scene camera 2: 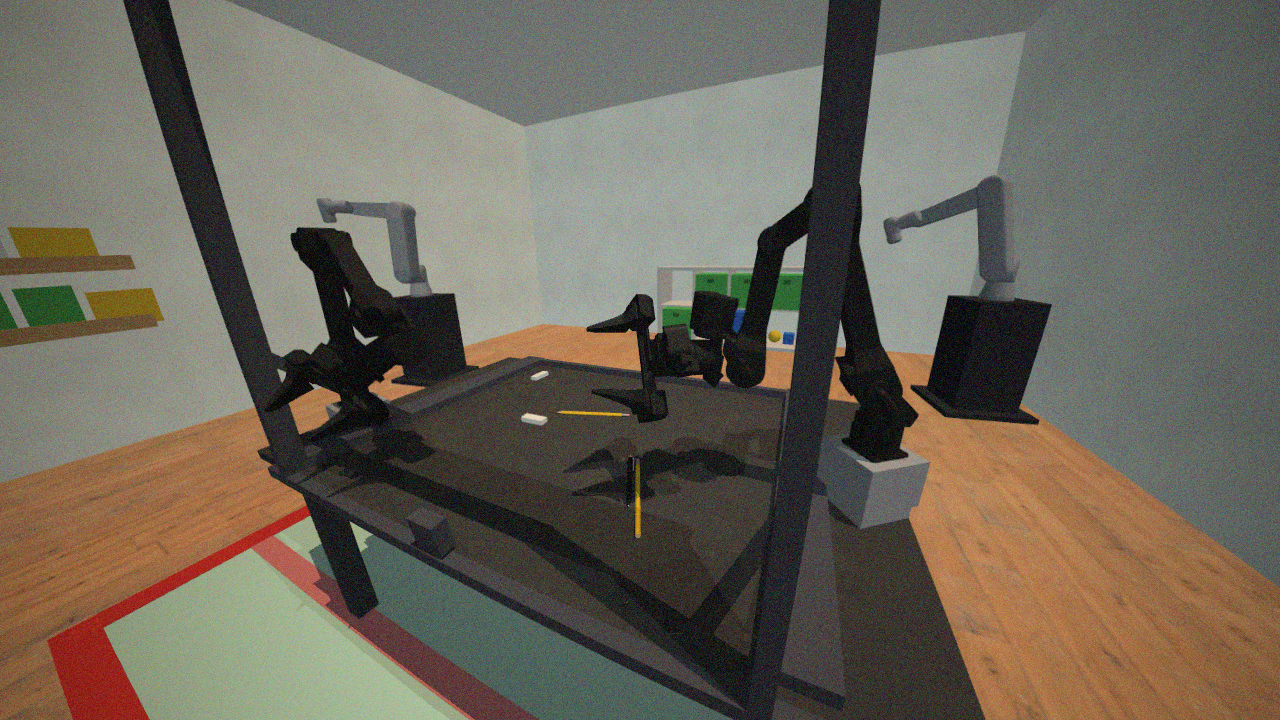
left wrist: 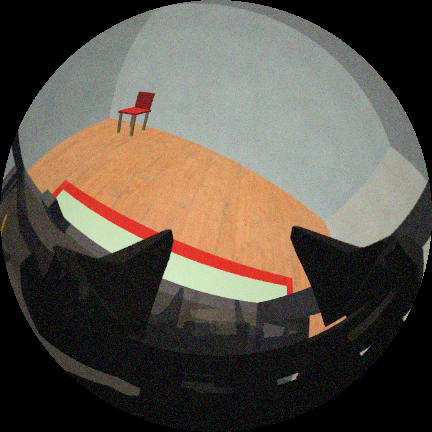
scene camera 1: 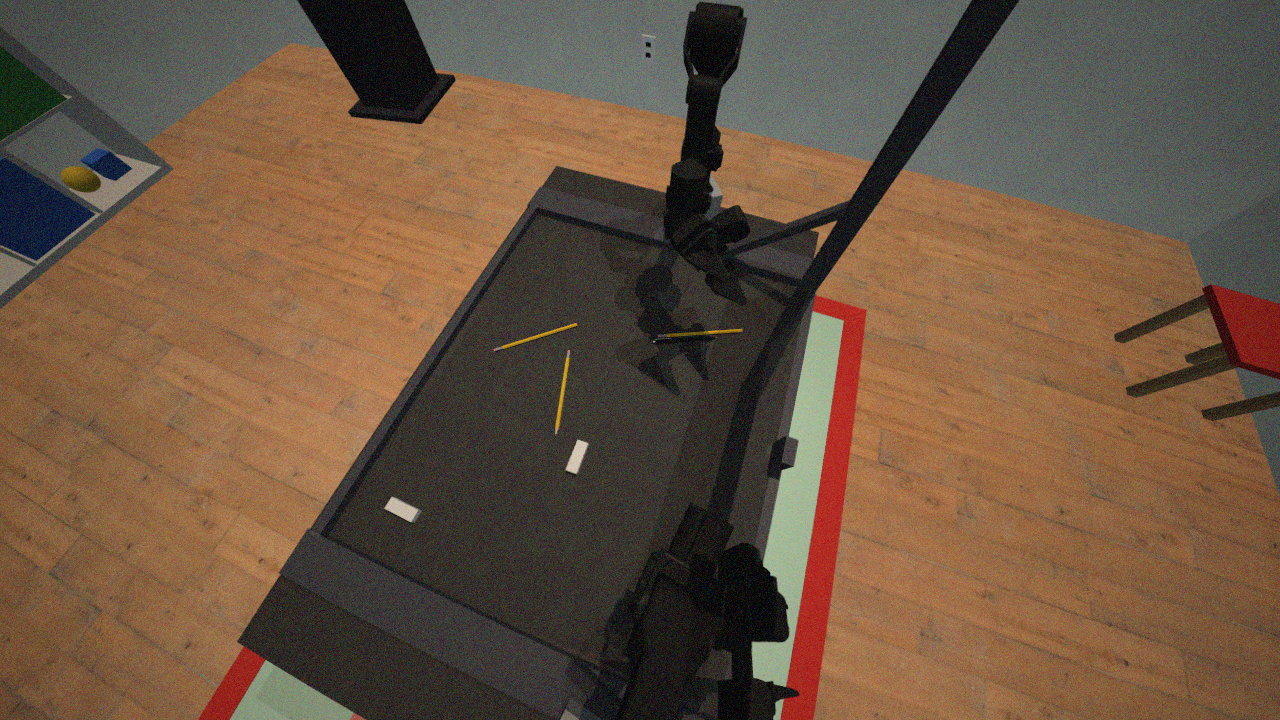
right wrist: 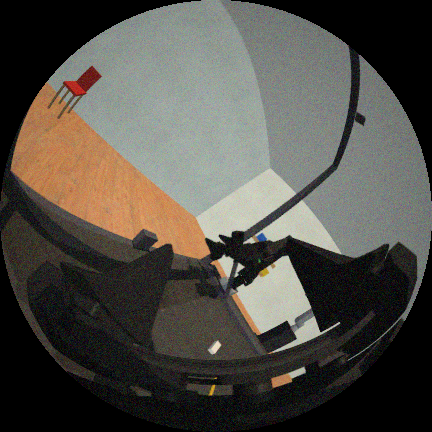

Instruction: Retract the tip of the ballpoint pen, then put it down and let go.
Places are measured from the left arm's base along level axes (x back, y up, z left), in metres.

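Pixels of known places: left gripper, fingertip midpoint: (scene camera 2: 287,425) (left wrist: 233,234) (scene camera 1: 790,648) (right wrist: 212,236); right gripper, fingertip midpoint: (scene camera 2: 589,359) (scene camera 1: 736,293) (right wrist: 231,247); right arm's base, origin of the base link: (scene camera 2: 873,448).
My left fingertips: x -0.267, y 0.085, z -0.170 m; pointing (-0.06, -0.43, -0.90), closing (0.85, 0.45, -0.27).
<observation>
Ahead of a thing's pixels: the offset from my left fingertips to its middle. "spot": to the spot under its first point.
The dark ballpoint pen @(dx -0.420, dy -0.140, dz +0.326 m) (scene camera 1: 685,340) (scene camera 2: 630,481) lies on the dark table top, close alongside a yellow pencil @(spot: dx -0.480, dy -0.138, dz +0.252 m) (scene camera 1: 726,331) (scene camera 2: 637,519), with gripper shadows around it. Whether its tip is out is too small to tell. My right gripper (scene camera 2: 590,360) is open and empty, in the air above the table, its fingers one above the other in scene camera 2; it is well above the pen. My left gripper (scene camera 2: 288,422) (left wrist: 233,234) is open and empty at the table's left end in scene camera 2, far from the pen.
Two white erasers @(dx -0.093, dy -0.138, dz +0.400 m) (scene camera 1: 577,456) @(dx +0.138, dy -0.138, dz +0.632 m) (scene camera 1: 401,509) (scene camera 2: 534,419) (scene camera 2: 539,376) and two more pencils @(dx -0.273, dy -0.141, dz +0.621 m) (scene camera 1: 535,337) @(dx -0.192, dy -0.141, dz +0.499 m) (scene camera 1: 562,394) lie on the table. A dark frame post @(spot: dx -0.693, dy +0.195, dz +0.144 m) (scene camera 1: 881,152) (scene camera 2: 841,179) rises near the right arm. A small box @(dx -0.273, dy -0.113, dz +0.060 m) (scene camera 1: 784,454) (scene camera 2: 431,531) sits on the table's edge.
</observation>
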